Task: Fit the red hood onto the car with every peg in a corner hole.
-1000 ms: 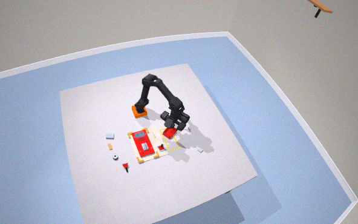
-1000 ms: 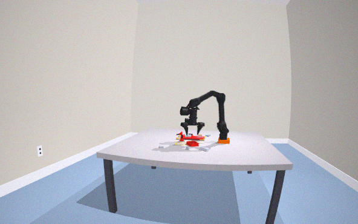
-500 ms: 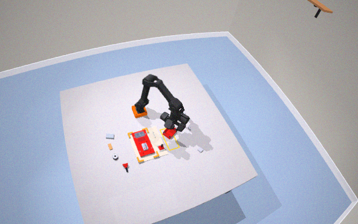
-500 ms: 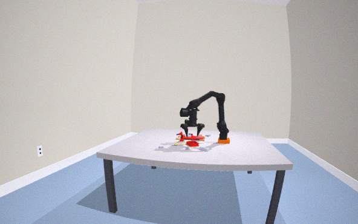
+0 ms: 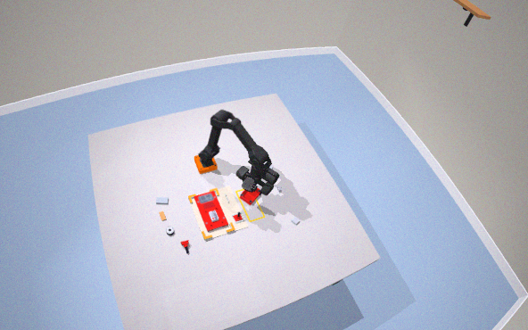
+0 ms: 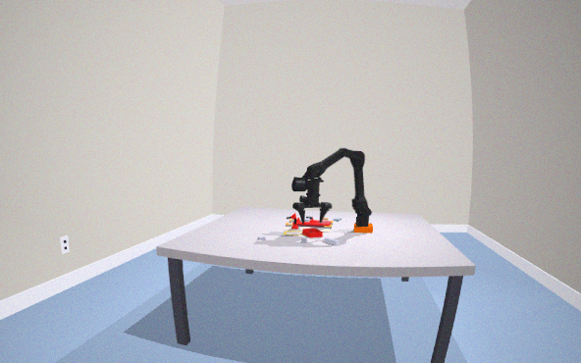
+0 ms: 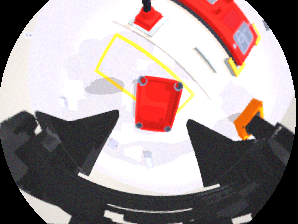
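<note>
Right now my gripper tip is 5 cm above the red hood. From my gripper tip the other things lie so: cream jig board 21 cm to the right, 5 cm below, 2 cm ahead; then wheel 46 cm to the right, 5 cm below, 3 cm ahead; then black stem 12 cm to the right, 9 cm ahead, 3 cm below.
</note>
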